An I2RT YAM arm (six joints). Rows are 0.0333 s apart.
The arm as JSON. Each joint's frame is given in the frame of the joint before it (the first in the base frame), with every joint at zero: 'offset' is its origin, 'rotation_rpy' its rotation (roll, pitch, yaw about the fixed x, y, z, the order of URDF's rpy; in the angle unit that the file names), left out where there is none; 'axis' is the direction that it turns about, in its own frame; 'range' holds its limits. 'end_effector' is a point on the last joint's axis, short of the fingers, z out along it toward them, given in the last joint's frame.
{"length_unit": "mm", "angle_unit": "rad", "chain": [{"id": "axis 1", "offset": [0.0, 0.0, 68.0], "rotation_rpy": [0.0, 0.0, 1.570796], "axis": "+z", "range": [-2.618, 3.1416]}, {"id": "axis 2", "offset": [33.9, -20.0, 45.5], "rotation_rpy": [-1.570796, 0.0, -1.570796], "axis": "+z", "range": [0.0, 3.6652]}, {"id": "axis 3", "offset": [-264.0, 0.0, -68.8], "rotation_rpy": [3.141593, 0.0, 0.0], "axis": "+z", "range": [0.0, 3.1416]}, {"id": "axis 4", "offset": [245.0, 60.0, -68.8], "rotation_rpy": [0.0, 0.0, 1.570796], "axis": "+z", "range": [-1.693, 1.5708]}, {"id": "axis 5", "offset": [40.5, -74.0, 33.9], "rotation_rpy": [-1.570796, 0.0, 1.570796], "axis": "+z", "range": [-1.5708, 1.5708]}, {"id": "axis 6", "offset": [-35.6, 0.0, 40.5], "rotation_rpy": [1.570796, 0.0, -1.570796], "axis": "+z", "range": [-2.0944, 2.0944]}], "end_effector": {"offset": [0.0, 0.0, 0.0], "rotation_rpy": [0.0, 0.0, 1.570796]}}
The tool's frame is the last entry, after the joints.
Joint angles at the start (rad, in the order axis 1, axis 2, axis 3, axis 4, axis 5, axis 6):
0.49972, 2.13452, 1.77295, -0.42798, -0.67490, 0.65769
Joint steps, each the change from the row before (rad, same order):
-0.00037, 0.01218, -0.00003, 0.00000, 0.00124, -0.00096
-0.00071, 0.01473, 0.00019, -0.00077, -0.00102, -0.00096
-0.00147, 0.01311, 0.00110, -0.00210, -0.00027, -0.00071
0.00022, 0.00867, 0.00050, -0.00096, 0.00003, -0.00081
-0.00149, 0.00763, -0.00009, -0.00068, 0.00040, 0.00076
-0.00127, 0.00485, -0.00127, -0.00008, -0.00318, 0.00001
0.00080, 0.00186, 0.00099, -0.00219, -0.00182, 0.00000
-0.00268, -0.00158, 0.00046, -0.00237, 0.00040, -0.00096
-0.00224, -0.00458, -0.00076, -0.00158, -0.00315, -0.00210
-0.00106, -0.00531, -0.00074, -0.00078, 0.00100, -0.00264
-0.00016, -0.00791, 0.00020, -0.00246, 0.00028, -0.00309
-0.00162, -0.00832, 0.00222, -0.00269, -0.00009, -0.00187
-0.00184, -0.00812, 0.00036, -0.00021, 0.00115, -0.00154
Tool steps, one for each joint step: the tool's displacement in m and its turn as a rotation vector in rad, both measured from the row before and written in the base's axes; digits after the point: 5 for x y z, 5 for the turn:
0.00138, 0.00051, -0.00568, -0.00680, 0.00952, -0.00070
0.00156, 0.00049, -0.00683, -0.00685, 0.01302, 0.00054
0.00154, 0.00003, -0.00591, -0.00668, 0.01192, -0.00088
0.00069, 0.00050, -0.00396, -0.00451, 0.00737, 0.00067
0.00098, -0.00031, -0.00366, -0.00415, 0.00785, -0.00220
0.00049, -0.00034, -0.00263, -0.00084, 0.00660, 0.00082
-0.00014, 0.00043, -0.00068, -0.00024, 0.00335, 0.00199
0.00045, -0.00126, 0.00072, -0.00057, -0.00062, -0.00238
-0.00008, -0.00119, 0.00186, 0.00284, -0.00252, 0.00106
-0.00028, -0.00077, 0.00218, 0.00071, -0.00580, -0.00017
-0.00078, -0.00051, 0.00359, 0.00199, -0.00755, 0.00146
-0.00030, -0.00105, 0.00440, 0.00344, -0.00839, -0.00048
-0.00025, -0.00118, 0.00386, 0.00286, -0.00894, -0.00173

